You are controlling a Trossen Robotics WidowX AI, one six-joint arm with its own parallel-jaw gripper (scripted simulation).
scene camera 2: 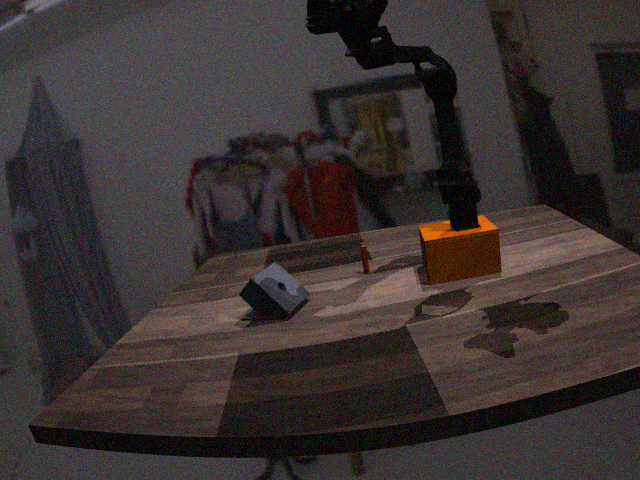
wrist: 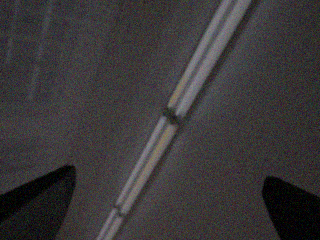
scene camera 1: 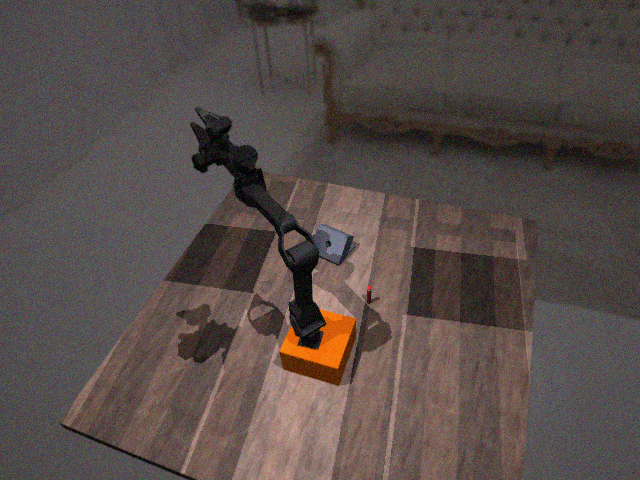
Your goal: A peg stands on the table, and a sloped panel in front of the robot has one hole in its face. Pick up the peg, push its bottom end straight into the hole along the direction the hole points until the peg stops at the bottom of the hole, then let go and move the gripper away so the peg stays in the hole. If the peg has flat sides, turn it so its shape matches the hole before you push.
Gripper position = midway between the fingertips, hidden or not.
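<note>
There is a grey-blue sloped panel, which I find in scene camera 2 as the grey-blue sloped panel [scene camera 2: 263,294] and again in the other view of the panel [scene camera 1: 340,245]. My gripper [scene camera 1: 193,115], which the wrist view shows too as my gripper [wrist: 171,180], is open and holds nothing.
</note>
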